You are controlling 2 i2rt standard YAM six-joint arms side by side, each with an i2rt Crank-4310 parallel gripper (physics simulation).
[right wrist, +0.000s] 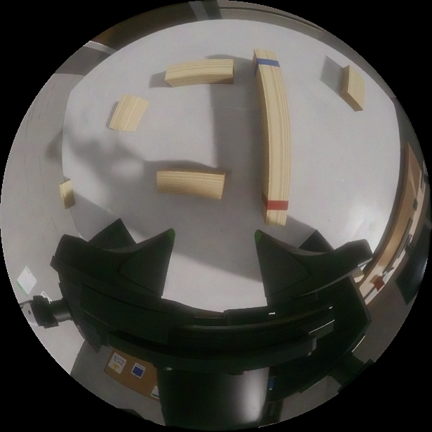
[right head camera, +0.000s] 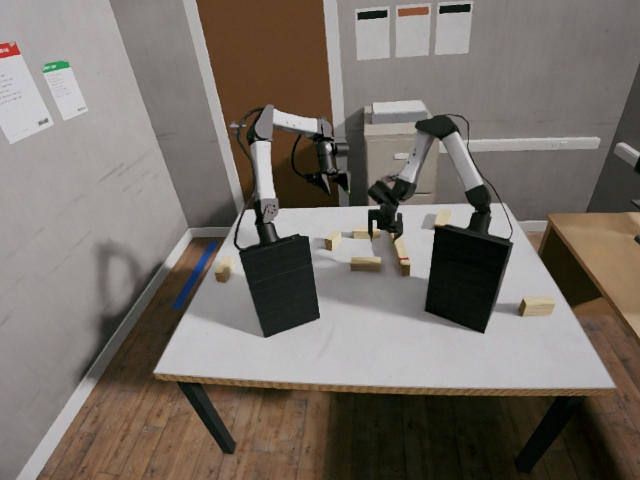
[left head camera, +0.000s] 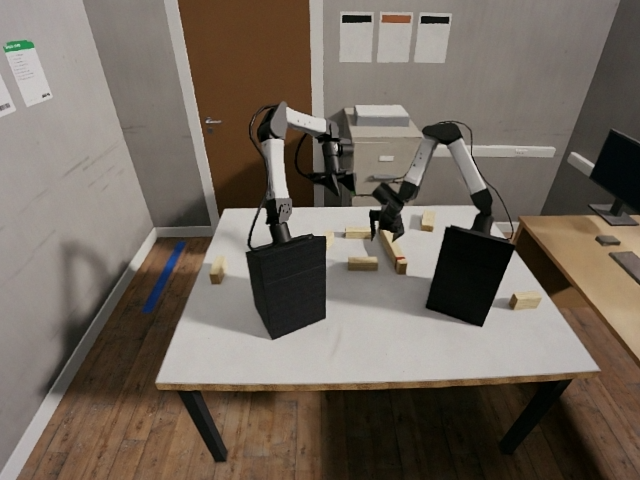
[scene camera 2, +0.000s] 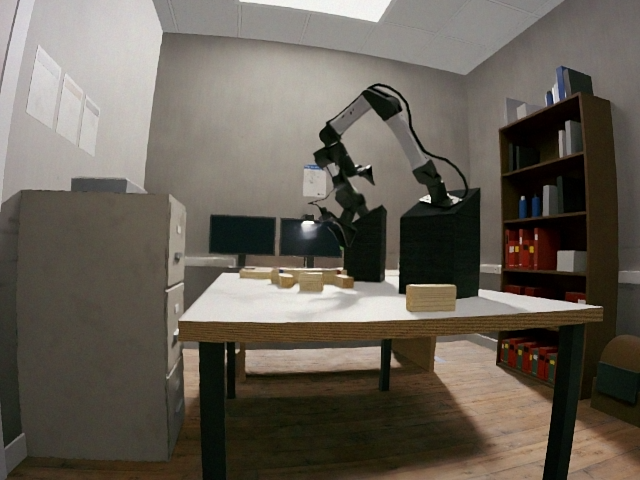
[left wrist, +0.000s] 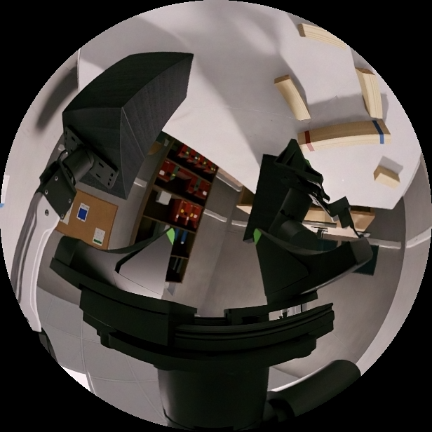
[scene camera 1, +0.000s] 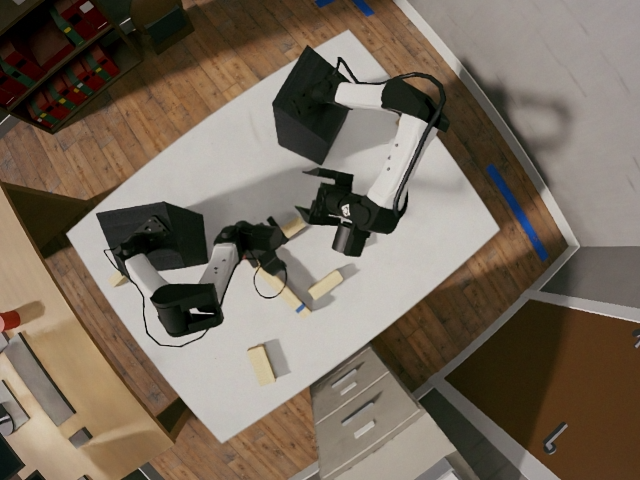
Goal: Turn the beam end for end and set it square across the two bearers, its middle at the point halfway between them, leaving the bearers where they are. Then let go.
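Frame: origin at the left arm's base, x ahead, y left, z up, level; millimetres.
Where they show: left gripper, fingertip midpoint: (right head camera: pixel 339 195) (left head camera: pixel 346 195) (scene camera 2: pixel 364 189) (scene camera 1: pixel 300 189); right gripper, fingertip midpoint: (right head camera: pixel 382 241) (left head camera: pixel 381 241) (scene camera 2: pixel 344 248); left arm's base, origin of the base link: (right head camera: pixel 270 244) (left head camera: pixel 283 244) (scene camera 2: pixel 440 201) (scene camera 1: pixel 318 94); right arm's base, origin of the base link: (right head camera: pixel 476 234) (left head camera: pixel 479 234) (scene camera 1: pixel 140 241).
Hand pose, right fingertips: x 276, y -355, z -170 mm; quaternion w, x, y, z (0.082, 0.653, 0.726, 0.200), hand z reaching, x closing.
Observation:
Each offset is from my right fingertips to the centre of the thing.
The long wooden beam {dx +143, dy -64, dz -128 mm} (left head camera: pixel 391 248) (right head camera: pixel 400 250) (scene camera 1: pixel 281 289) (left wrist: pixel 345 135) (right wrist: pixel 275 135) lies on the table, its red band nearer the arm bases and its blue band farther away. Two roughly parallel short blocks beside it look like the bearers: the nearer one {dx +12, dy +71, dz -137 mm} (left head camera: pixel 362 264) (right head camera: pixel 366 264) (right wrist: pixel 191 184) and the farther one {dx +252, dy +89, dz -137 mm} (left head camera: pixel 357 232) (right wrist: pixel 200 72). Neither is under the beam. My right gripper (left head camera: pixel 384 239) (right head camera: pixel 383 237) (right wrist: pixel 214 231) is open and empty above the table, near the red end. My left gripper (left head camera: pixel 346 192) (right head camera: pixel 338 192) (scene camera 1: pixel 300 190) (left wrist: pixel 213 230) is open and empty, higher up.
Other short blocks lie about: one {dx +163, dy +242, dz -128 mm} (right head camera: pixel 332 240) (right wrist: pixel 128 113) left of the bearers, one {dx +394, dy -284, dz -140 mm} (left head camera: pixel 427 220) (scene camera 1: pixel 261 364) (right wrist: pixel 353 87) beyond the beam, one {dx -90, dy +697, dz -128 mm} (left head camera: pixel 218 269) (scene camera 2: pixel 430 297) at the left edge, and one {dx -185, dy -574, dz -128 mm} (left head camera: pixel 525 300) at the right. Black pedestals (left head camera: pixel 294 289) (left head camera: pixel 470 279) carry the arms.

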